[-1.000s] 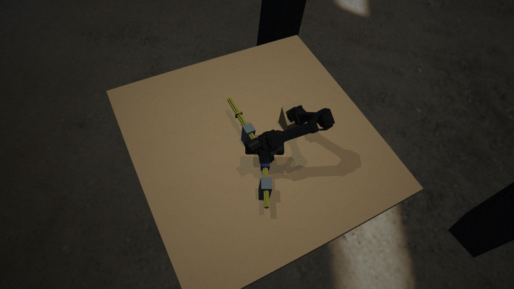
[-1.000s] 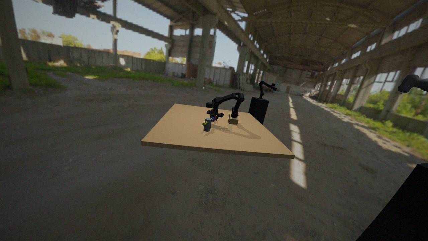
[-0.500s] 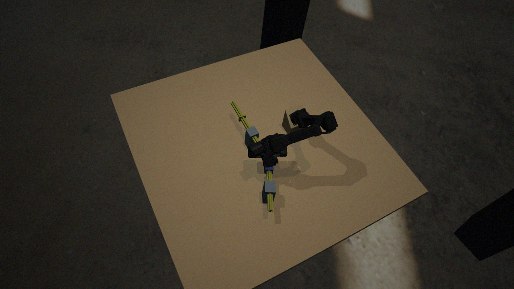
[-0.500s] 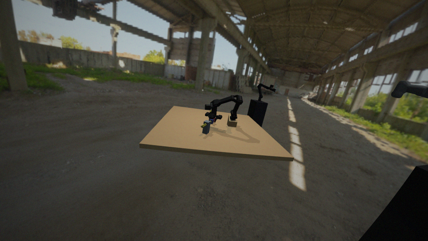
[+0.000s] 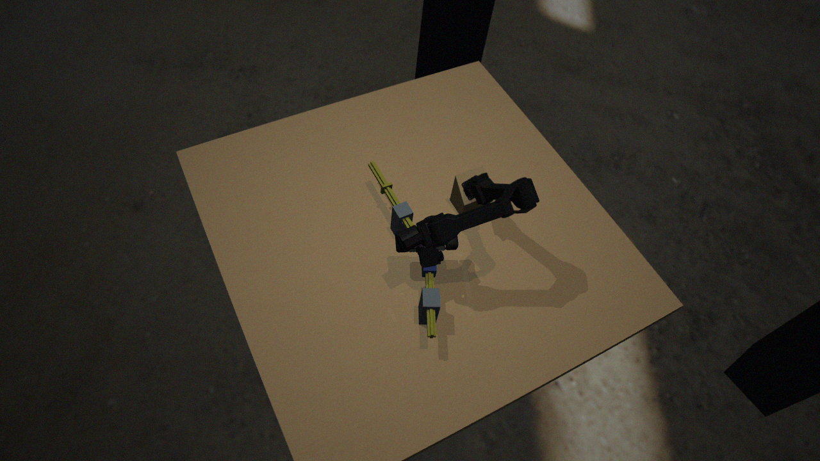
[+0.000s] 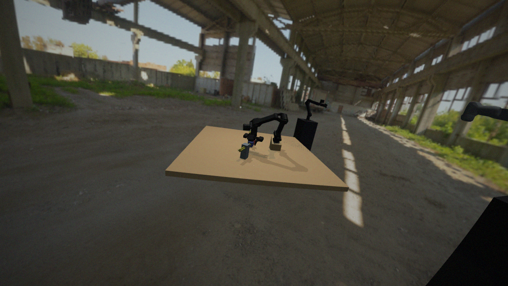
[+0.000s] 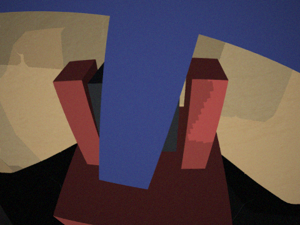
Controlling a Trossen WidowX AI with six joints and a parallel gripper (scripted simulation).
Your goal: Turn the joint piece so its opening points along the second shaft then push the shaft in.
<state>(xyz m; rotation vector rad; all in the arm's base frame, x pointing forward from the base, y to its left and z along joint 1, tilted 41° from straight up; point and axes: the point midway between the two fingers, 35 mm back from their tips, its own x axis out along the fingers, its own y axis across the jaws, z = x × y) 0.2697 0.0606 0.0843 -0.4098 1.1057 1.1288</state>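
The red joint piece lies 1 cm ahead of my gripper tip, 2 cm to the left of it and 4 cm above it.
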